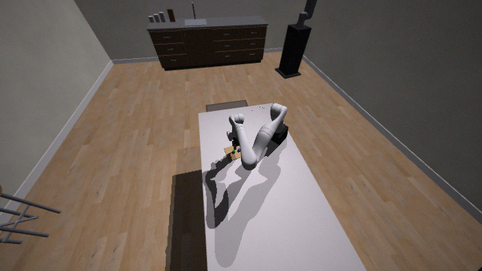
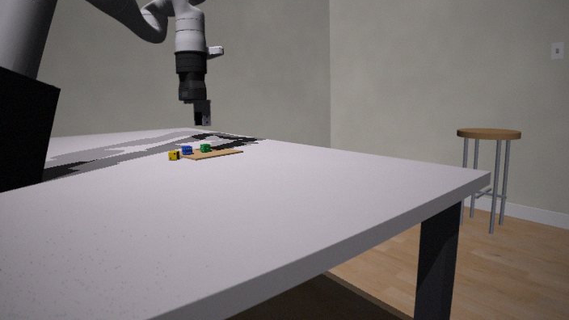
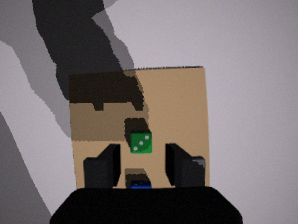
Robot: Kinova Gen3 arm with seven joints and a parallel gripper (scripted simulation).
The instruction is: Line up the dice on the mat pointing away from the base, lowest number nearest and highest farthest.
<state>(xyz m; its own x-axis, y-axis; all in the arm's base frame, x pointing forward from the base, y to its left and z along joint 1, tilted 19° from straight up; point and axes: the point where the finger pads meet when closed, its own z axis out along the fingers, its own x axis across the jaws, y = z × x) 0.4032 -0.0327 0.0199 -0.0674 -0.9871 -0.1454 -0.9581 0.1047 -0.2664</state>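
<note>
My gripper is now 90 mm past the yellow die, 80 mm above it and 10 mm to the left of it. The rest, counted from my hand: tan mat 90 mm below; green die 80 mm below; blue die 80 mm below, 50 mm behind.
</note>
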